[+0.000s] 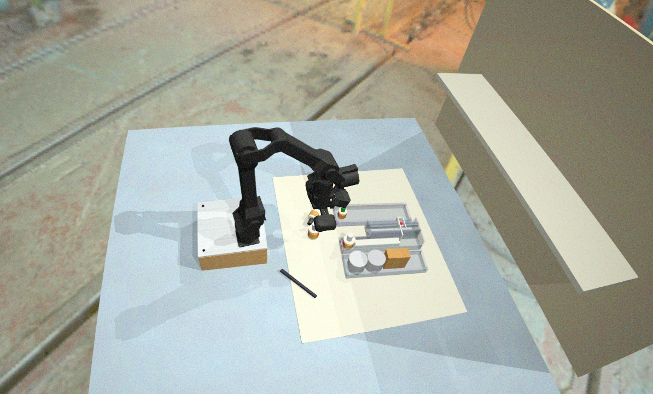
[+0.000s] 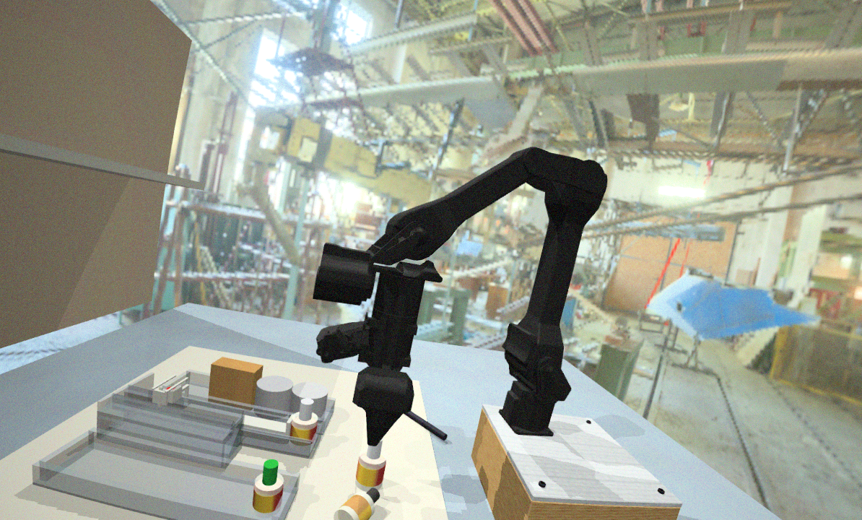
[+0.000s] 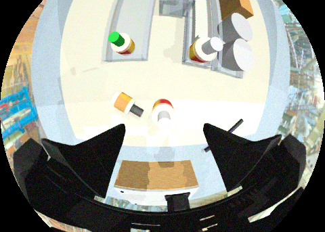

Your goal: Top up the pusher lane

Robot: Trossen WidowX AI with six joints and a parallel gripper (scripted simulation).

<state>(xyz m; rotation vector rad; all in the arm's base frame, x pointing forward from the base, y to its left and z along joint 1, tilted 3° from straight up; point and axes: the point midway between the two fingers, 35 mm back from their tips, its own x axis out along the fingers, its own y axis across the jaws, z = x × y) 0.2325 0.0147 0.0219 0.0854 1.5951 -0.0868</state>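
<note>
Right now the small bottle is 10 mm ahead of my gripper tip, 60 mm to the left of it and 70 mm below it. The rest, counted from my gripper tip: white pusher plate (200 mm ahead, 60 mm to the right, 40 mm below); tan box (220 mm ahead, 170 mm to the right, 50 mm below); black rod (100 mm behind, 160 mm to the right, 80 mm below).
</note>
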